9 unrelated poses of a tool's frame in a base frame.
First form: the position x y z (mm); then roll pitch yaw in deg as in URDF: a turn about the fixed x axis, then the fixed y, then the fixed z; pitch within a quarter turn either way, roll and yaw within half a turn.
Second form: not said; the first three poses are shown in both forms.
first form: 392, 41, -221, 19.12, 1.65, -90.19
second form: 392, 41, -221, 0.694, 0.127, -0.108, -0.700
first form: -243, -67, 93, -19.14, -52.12, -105.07
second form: -243, -67, 93, 0.481, -0.435, -0.145, -0.748
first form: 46, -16, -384, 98.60, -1.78, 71.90
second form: 46, -16, -384, 0.521, 0.620, 0.437, 0.392
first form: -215, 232, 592, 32.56, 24.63, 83.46
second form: -215, 232, 592, 0.740, 0.068, 0.335, 0.580
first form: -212, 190, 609, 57.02, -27.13, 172.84
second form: -212, 190, 609, 0.058, -0.235, -0.450, -0.860
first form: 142, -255, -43, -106.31, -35.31, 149.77
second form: 142, -255, -43, 0.383, -0.023, -0.784, 0.488
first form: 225, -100, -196, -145.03, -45.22, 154.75
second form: 225, -100, -196, 0.418, -0.080, -0.884, 0.191
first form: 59, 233, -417, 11.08, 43.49, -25.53
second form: 59, 233, -417, 0.894, 0.169, 0.340, -0.239
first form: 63, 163, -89, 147.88, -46.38, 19.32
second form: 63, 163, -89, 0.187, 0.889, 0.041, 0.416
